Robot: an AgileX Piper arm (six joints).
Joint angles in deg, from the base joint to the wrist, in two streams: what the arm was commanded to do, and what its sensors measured. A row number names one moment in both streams.
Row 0, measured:
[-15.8, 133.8, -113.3, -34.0, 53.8, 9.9]
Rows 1 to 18, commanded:
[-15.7, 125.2, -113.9, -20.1, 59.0, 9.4]
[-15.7, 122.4, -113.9, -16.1, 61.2, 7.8]
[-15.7, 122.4, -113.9, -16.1, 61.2, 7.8]
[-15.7, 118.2, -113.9, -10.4, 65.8, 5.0]
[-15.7, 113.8, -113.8, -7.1, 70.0, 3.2]
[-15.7, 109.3, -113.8, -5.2, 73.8, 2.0]
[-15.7, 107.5, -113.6, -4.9, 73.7, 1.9]
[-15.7, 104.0, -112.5, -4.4, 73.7, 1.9]
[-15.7, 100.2, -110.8, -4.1, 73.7, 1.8]
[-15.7, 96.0, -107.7, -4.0, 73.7, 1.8]
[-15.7, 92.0, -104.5, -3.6, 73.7, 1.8]
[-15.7, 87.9, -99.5, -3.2, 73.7, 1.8]
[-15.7, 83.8, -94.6, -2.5, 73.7, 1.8]
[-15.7, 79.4, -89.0, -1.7, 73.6, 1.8]
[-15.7, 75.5, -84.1, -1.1, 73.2, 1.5]
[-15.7, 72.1, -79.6, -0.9, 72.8, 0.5]
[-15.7, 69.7, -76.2, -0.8, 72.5, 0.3]
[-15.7, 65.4, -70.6, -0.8, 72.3, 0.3]
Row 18, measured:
[-15.7, 70.4, -77.3, -1.1, 69.6, 1.1]
